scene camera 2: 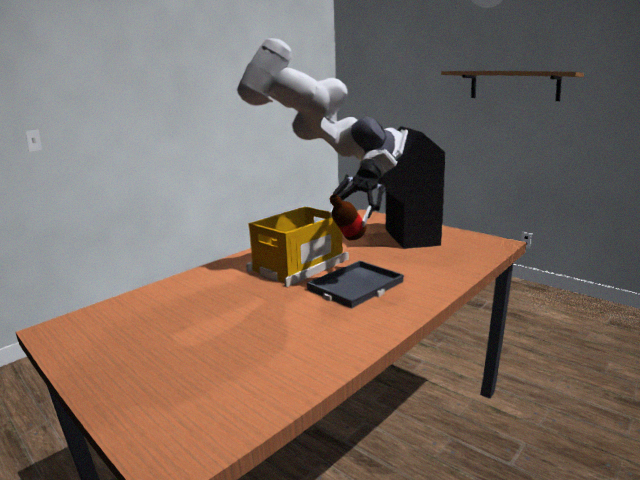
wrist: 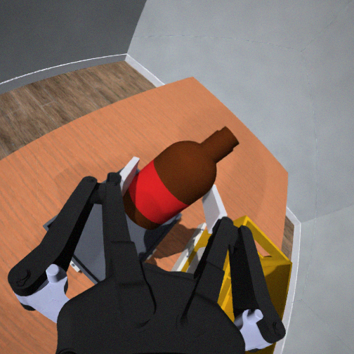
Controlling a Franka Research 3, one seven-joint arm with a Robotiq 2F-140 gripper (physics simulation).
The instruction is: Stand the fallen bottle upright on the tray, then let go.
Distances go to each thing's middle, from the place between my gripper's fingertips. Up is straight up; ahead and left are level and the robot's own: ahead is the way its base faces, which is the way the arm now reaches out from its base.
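Scene:
The brown bottle (scene camera 2: 344, 214) is 1 cm above my hand. The yellow crate (scene camera 2: 287, 243) is 14 cm below my hand, 24 cm to the right of it and 8 cm behind it, while the dark grey tray (scene camera 2: 358, 282) is 21 cm below my hand, 2 cm to the left of it and 2 cm behind it.

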